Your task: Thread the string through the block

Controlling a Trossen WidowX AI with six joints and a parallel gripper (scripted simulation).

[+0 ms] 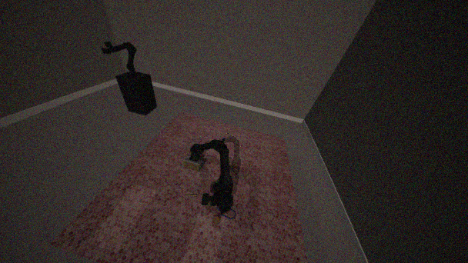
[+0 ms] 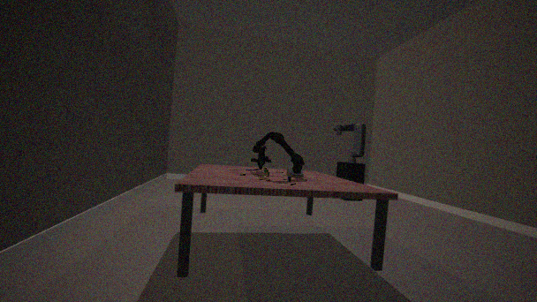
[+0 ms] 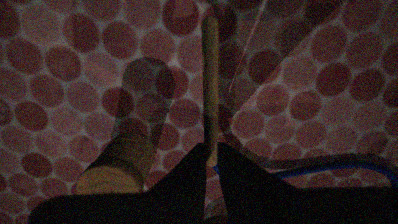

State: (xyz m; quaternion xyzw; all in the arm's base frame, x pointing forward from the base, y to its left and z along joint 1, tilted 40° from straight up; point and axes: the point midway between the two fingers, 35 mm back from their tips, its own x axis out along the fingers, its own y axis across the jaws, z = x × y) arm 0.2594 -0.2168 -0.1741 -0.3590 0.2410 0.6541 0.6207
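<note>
Right now the wooden spool is 5 cm behind my gripper tip and 2 cm to the right of it. Also, from my gripper tip: green block 14 cm to the left, 3 cm behind; thin wooden stick 1 cm to the left; round wooden button 8 cm to the right, 2 cm ahead, 1 cm below.
</note>
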